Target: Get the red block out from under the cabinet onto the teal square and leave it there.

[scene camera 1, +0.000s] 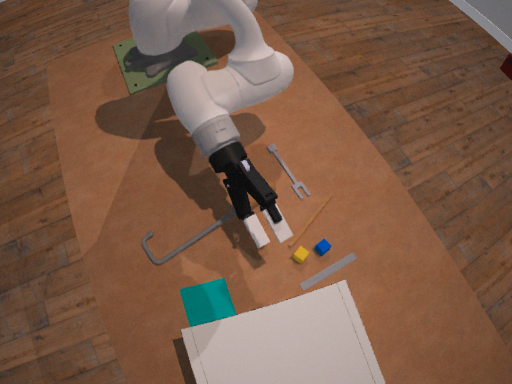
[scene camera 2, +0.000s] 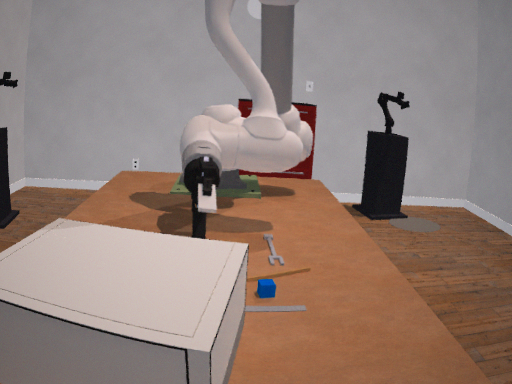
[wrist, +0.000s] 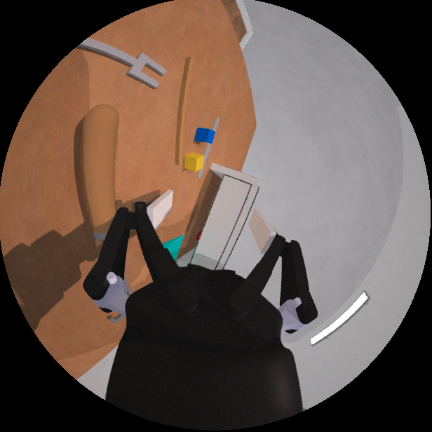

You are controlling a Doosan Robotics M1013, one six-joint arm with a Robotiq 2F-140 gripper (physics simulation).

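Places are measured from the arm's base along level axes (x ahead, y left, z up), in centimetres.
Pixels of known places: gripper, between the fingertips: (scene camera 1: 274, 242); arm's base, origin of its link: (scene camera 1: 162, 53).
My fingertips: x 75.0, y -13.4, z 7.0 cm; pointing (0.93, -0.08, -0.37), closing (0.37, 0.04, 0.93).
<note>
Ahead of a thing's pixels: the offset from my fingertips to its middle. "*": to the spot under its first point.
The red block (wrist: 199, 235) shows as a small red patch in the wrist view, in the shade at the cabinet's open side. The white cabinet {dy -15.0, dx +23.0, dz -1.4 cm} (scene camera 1: 280, 345) (scene camera 2: 125, 270) (wrist: 222, 215) hides it in both scene views. The teal square {* dy -17.6, dx +0.4, dz -8.2 cm} (scene camera 1: 207, 301) (wrist: 174, 246) lies flat beside the cabinet's corner. A hook tool with a grey rod {dy -5.9, dx -16.1, dz -6.9 cm} (scene camera 1: 195, 240) and a wooden handle (wrist: 100, 170) lies on the table; my gripper covers the handle in scene camera 1. My gripper (scene camera 1: 267, 231) (wrist: 212, 207) is open and empty, tilted above the table between handle and cabinet.
A yellow block {dy +5.0, dx +4.1, dz -7.0 cm} (scene camera 1: 300, 254) (wrist: 194, 161) and a blue block {dy +10.2, dx +5.7, dz -7.0 cm} (scene camera 1: 323, 247) (scene camera 2: 266, 288) (wrist: 205, 135) stand near a grey strip {dy +8.1, dx +10.9, dz -8.2 cm} (scene camera 1: 328, 271) (scene camera 2: 276, 308). A thin wooden stick {dy +13.1, dx -1.4, dz -7.9 cm} (scene camera 1: 311, 220) (scene camera 2: 280, 274) (wrist: 183, 110) and a grey wrench {dy +17.1, dx -15.2, dz -7.9 cm} (scene camera 1: 286, 170) (scene camera 2: 273, 250) (wrist: 112, 51) lie nearby.
</note>
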